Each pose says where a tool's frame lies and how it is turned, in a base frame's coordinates. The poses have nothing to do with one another.
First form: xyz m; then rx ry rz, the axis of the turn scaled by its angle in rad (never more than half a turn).
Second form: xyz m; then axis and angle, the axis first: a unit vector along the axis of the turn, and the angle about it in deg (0 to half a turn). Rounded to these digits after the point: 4 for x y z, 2 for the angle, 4 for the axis.
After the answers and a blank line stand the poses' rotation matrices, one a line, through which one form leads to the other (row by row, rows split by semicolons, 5 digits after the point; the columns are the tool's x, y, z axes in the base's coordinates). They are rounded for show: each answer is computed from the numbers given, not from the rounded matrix.
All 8 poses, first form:
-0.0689 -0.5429 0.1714 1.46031 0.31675 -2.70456
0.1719 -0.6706 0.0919 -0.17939 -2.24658 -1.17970
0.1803 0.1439 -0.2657 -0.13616 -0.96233 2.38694
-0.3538 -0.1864 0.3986 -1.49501 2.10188 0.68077
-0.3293 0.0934 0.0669 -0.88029 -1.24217 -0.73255
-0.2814 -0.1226 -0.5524 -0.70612 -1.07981 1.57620
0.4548 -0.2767 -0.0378 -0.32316 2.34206 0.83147
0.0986 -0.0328 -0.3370 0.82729 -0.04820 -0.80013
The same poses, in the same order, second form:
-0.0689 -0.5429 0.1714 0.4726 0.1025 -0.8753 177.04
0.1719 -0.6706 0.0919 -0.0705 -0.8832 -0.4638 145.75
0.1803 0.1439 -0.2657 -0.0528 -0.3734 0.9262 147.66
-0.3538 -0.1864 0.3986 -0.5604 0.7879 0.2552 152.85
-0.3293 0.0934 0.0669 -0.5210 -0.7352 -0.4336 96.80
-0.2814 -0.1226 -0.5524 -0.3467 -0.5301 0.7738 116.71
0.4548 -0.2767 -0.0378 -0.1289 0.9345 0.3318 143.59
0.0986 -0.0328 -0.3370 0.7182 -0.0418 -0.6946 66.00

-0.55225 0.14206 -0.82149; 0.05160 -0.97766 -0.20375; -0.83208 -0.15492 0.53258
-0.81750 0.37476 -0.43731; -0.14724 0.59808 0.78780; 0.55678 0.70842 -0.43375
-0.83978 -0.45899 -0.29000; 0.53178 -0.58770 -0.60977; 0.10945 -0.66629 0.73762
-0.29625 -0.95092 0.08933; -0.71799 0.28341 0.63575; -0.62986 0.12421 -0.76671
0.18517 0.85897 -0.47737; -0.00209 0.48611 0.87389; 0.98271 -0.16082 0.09180
-0.27523 -0.42491 -0.86238; 0.95763 -0.04209 -0.28490; 0.08476 -0.90426 0.41849
-0.77483 -0.41438 0.47742; -0.02058 0.77134 0.63610; -0.63184 0.48304 -0.60618
0.71272 0.61672 -0.33418; -0.65238 0.40776 -0.63885; -0.25773 0.67333 0.69296

